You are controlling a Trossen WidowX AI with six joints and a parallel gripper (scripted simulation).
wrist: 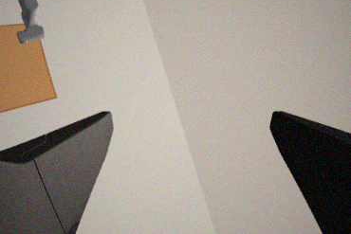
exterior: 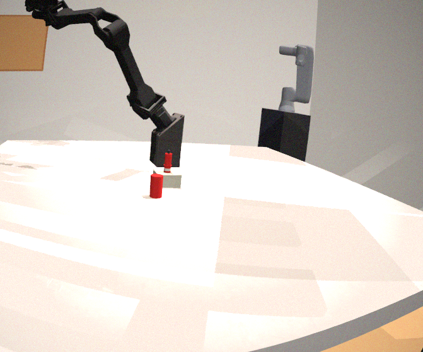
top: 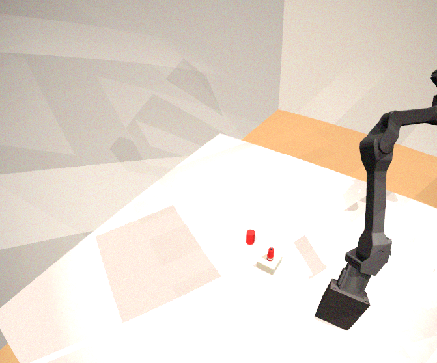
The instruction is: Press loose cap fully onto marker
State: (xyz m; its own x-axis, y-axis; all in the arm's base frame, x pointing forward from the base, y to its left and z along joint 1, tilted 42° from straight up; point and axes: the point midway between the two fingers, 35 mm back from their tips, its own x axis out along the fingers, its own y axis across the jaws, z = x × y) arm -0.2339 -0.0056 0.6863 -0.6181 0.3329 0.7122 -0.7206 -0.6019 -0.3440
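Now: gripper tip 620 mm short of the cap, 340 mm to the right of it and 610 mm above it. From my gripper tip the other things lie so: holder block: 530 mm ahead, 390 mm to the left, 620 mm below.
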